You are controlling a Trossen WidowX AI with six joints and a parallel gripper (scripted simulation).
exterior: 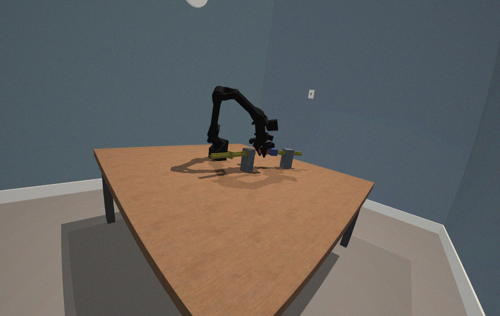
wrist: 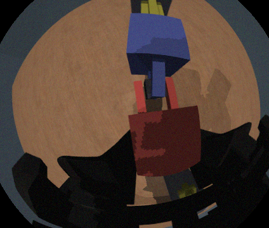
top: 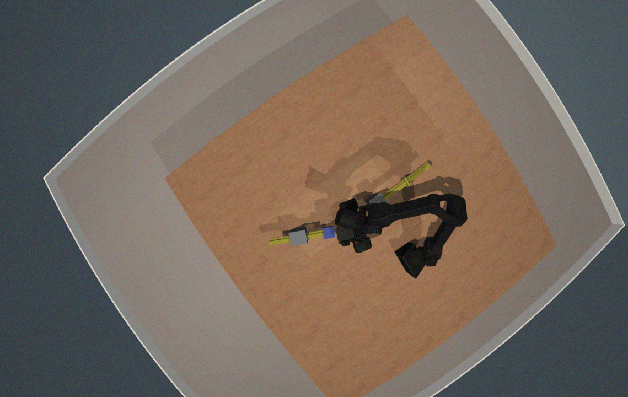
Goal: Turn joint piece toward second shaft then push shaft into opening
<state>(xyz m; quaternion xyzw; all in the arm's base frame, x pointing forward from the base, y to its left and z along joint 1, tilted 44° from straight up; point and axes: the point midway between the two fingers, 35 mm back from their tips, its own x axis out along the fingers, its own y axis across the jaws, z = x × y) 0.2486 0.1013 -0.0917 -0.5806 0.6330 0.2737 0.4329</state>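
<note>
The red square joint piece is 40 mm above my gripper tip and 10 mm to the left of it.
</note>
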